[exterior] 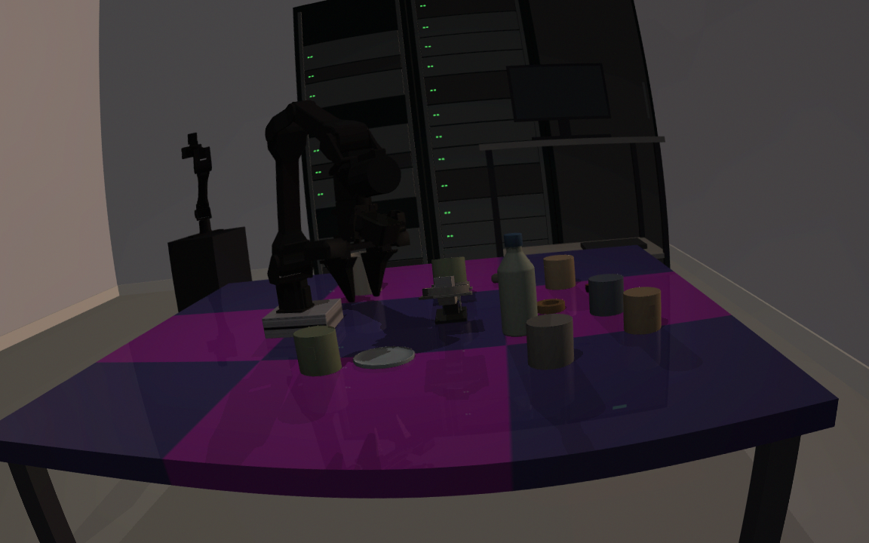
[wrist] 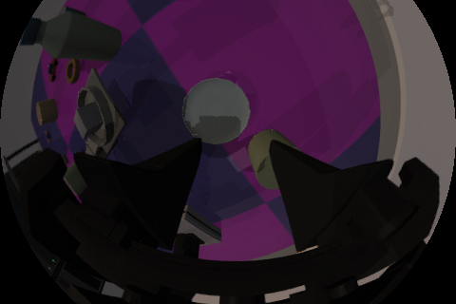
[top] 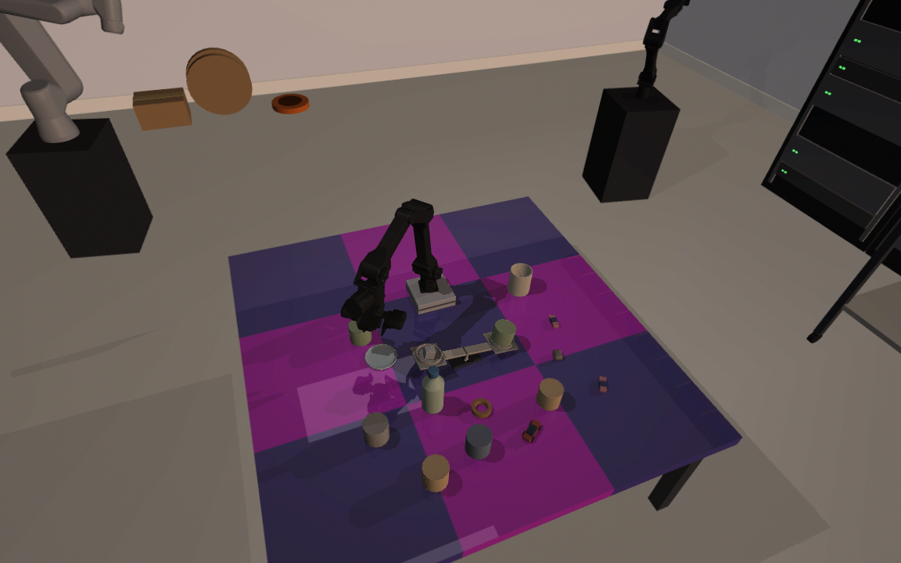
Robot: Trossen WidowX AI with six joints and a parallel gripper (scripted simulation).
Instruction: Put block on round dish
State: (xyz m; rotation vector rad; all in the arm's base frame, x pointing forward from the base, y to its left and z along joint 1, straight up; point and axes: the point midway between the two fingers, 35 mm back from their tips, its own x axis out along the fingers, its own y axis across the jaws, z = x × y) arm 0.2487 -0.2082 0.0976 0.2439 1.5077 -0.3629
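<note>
Right now my gripper tip is 90 mm short of the grey block, 160 mm to the right of it and 20 mm above it. The rest, counted from my gripper tip: bottle (220 mm ahead, 150 mm to the left, 10 mm above); round dish (10 mm ahead, 20 mm to the left, 100 mm below); balance beam (60 mm ahead, 280 mm to the left, 70 mm below).
</note>
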